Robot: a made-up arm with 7 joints.
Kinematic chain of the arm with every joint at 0, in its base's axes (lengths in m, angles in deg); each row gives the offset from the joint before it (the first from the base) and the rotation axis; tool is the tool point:
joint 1: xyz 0 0 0.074 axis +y
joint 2: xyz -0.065 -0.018 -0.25 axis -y
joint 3: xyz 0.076 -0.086 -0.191 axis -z
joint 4: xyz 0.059 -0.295 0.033 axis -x
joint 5: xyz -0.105 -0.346 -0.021 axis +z
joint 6: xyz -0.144 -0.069 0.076 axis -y
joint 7: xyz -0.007 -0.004 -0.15 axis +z
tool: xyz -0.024 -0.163 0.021
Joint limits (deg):
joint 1: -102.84..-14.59
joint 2: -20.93..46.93
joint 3: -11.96..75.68
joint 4: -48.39..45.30
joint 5: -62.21..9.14
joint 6: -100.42..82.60
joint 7: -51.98..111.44
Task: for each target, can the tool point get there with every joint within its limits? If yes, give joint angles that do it. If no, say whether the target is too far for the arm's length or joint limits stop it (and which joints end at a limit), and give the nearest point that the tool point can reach.
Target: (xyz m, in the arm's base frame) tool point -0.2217 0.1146 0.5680
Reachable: no: joint limits stop it (at a limit: joint 1, joint 2, joint 3, joint 4, joint 5, joint 6, joint 7) | nearest point -0.4398 0.0232 0.2498 | short by 0.396 m
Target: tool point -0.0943 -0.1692 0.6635
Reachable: no: joint limits stop it (at a limit: joint 1, joint 2, joint 4, joint 5, joint 6, joint 7) | nearest point -0.4372 -0.2422 0.2495 | short by 0.543 m
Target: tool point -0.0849 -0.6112 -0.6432
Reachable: yes | joints -26.80 -10.44 -3.08 -40.53 -44.67 -80.62 48.31
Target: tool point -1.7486 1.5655 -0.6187
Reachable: no: too far | nearest point -0.7666 0.1000 -0.4626 | short by 1.771 m
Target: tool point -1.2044 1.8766 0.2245
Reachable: no: too far | nearest point -0.5902 0.1532 -0.0116 | short by 1.845 m
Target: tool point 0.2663 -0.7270 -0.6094
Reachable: yes | joints -37.55 16.80 7.54 -26.91 -56.28 21.32 31.44
